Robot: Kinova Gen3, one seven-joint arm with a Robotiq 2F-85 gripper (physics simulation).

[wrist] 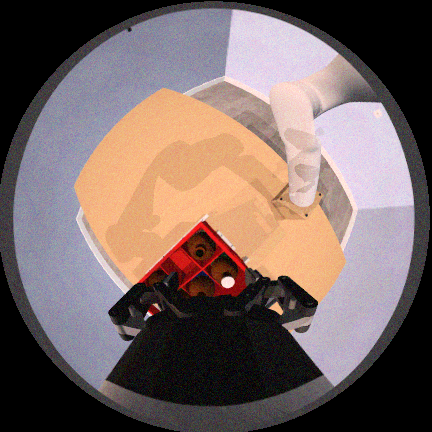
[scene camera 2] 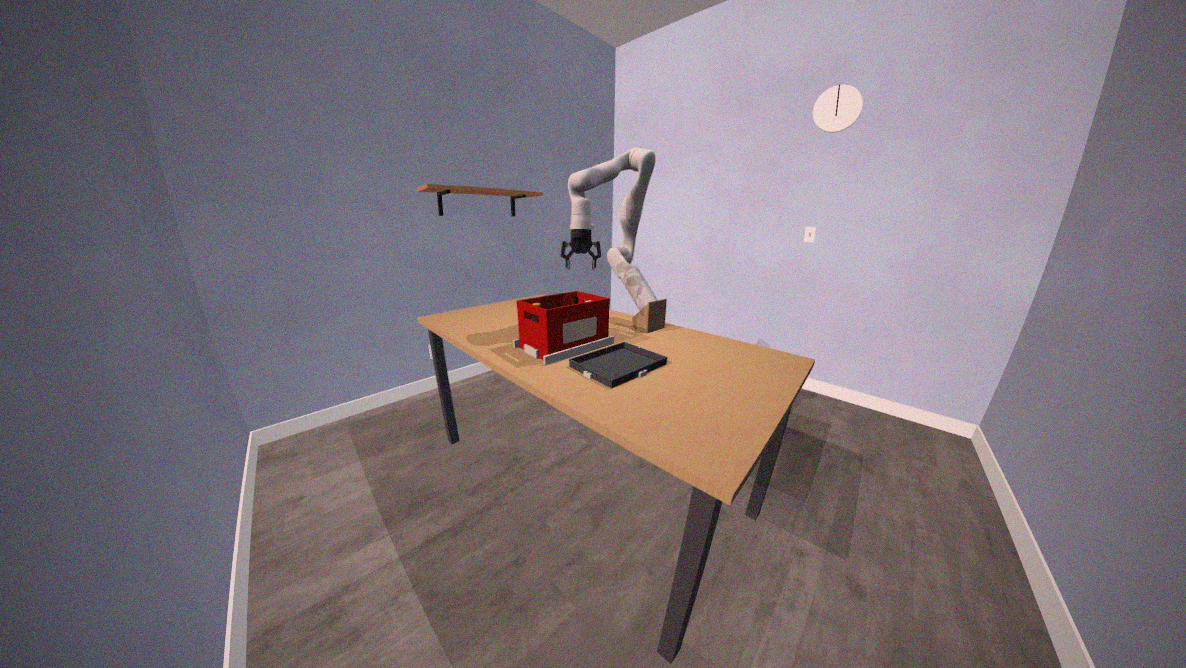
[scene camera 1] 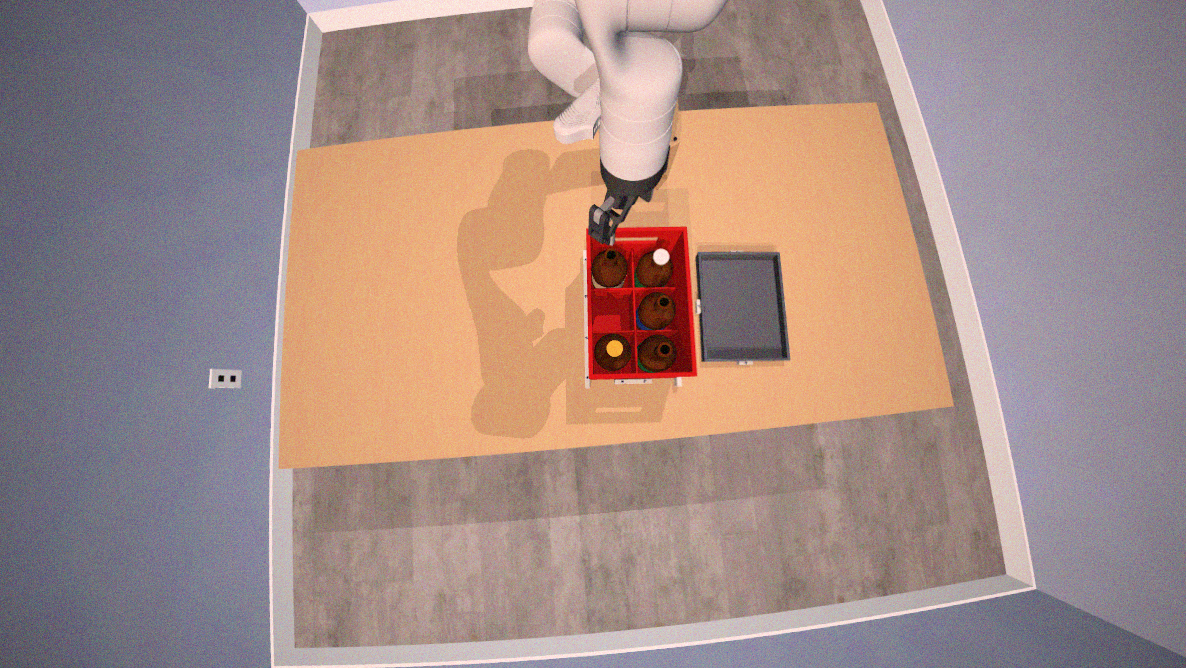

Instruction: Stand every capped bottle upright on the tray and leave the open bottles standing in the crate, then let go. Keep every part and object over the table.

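The red crate holds several brown bottles, all upright. A white-capped bottle is in the back right compartment; a yellow-capped bottle is in the front left one. Open bottles stand back left, middle right and front right. The middle left compartment has no bottle. The dark tray is empty, right of the crate. My gripper is open and empty, high above the crate's back end; its fingers partly hide the crate in the wrist view.
Low white rails stand along the crate's sides. Small pale blocks sit at the tray's edges. The arm's wooden base mount is at the table's back edge. A wall shelf hangs on the left wall, away from the table.
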